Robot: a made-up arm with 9 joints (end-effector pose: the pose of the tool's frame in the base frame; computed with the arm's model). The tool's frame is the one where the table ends. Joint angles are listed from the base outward.
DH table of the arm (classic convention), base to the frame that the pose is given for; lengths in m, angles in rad. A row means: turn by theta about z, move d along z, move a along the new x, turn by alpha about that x. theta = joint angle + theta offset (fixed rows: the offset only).
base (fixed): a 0.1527; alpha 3.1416; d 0; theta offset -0.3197
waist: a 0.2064; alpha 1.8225; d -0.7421; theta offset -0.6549
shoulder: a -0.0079; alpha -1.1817; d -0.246; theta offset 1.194
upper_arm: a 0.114; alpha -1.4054; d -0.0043; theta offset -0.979
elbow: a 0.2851; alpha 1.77; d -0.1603; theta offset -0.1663
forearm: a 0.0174; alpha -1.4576; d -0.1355; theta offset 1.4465
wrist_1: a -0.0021; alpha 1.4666; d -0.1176; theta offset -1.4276
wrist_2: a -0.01; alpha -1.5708; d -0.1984; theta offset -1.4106
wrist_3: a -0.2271; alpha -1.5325; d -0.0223; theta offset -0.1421
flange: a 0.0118; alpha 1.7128; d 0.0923; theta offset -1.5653
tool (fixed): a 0; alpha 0; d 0.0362; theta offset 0.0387
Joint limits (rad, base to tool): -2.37..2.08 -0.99..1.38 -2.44..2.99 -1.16..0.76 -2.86..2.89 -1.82..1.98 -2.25..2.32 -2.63..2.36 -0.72..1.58
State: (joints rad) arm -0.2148 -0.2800 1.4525 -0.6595 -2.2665 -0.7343 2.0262 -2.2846 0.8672
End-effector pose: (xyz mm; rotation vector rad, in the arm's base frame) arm 300.1 279.6 336.9 -2.8010 0.7451 1.0823
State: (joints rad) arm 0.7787 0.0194 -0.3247 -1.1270 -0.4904 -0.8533 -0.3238 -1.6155 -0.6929
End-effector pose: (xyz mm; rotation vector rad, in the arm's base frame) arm -59.5 372.9 716.8 -0.0801 -2.7166 -0.7076
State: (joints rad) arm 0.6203 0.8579 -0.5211 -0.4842 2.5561 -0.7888 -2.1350 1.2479 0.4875
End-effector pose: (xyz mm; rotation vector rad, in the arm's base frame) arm 307.9 -69.4 730.0 -2.0697 1.7022 0.7135
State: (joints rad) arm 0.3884 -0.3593 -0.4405 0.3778 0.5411 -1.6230 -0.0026 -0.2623 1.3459
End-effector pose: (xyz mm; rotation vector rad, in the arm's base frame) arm 305.4 147.7 899.9 0.1326 -0.4907 0.3020
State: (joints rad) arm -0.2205 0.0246 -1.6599 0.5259 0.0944 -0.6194 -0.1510 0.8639 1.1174
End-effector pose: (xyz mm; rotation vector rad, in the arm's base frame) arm 473.1 -111.7 981.6 0.6025 -1.6456 1.4003
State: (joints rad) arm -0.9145 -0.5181 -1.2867 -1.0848 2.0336 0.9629 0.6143 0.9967 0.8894
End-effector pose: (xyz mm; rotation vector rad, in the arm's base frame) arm 32.1 -261.7 957.2 2.0104 -0.1138 0.7919
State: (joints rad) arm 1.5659 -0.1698 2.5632 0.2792 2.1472 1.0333 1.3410 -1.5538 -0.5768
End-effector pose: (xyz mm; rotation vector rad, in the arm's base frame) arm -144.0 -760.0 904.7 0.1156 0.3196 -1.3991
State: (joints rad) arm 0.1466 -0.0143 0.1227 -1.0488 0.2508 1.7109 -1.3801 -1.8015 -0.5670
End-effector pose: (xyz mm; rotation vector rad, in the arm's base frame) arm 441.8 621.6 705.6 0.3276 1.3224 1.3816
